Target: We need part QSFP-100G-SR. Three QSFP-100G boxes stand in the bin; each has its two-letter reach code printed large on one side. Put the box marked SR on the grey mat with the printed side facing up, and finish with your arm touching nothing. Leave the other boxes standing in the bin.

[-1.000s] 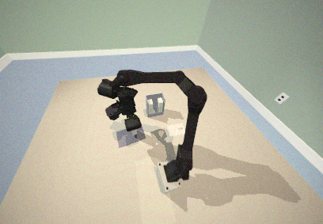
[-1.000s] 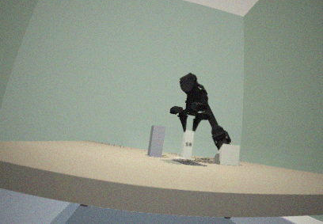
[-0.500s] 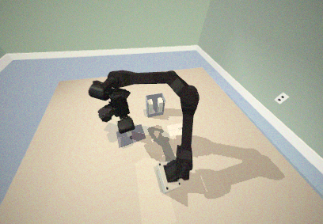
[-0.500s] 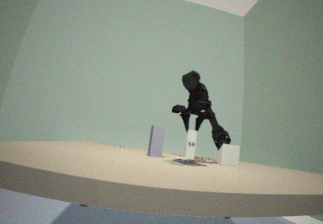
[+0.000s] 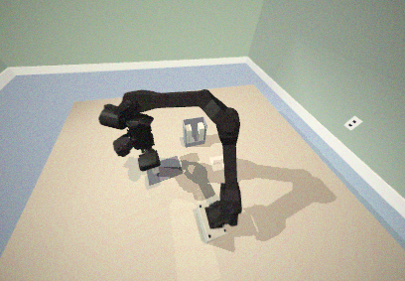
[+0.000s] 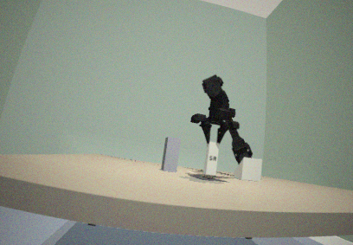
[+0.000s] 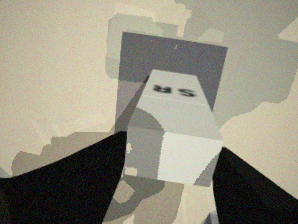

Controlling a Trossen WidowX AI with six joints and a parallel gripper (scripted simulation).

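The white box marked SR is 50 mm below my gripper tip and 10 mm to the left of it. The rest, counted from my gripper tip: grey mat: 130 mm below, 40 mm to the right; white card: 310 mm to the right, 130 mm below, 20 mm behind.
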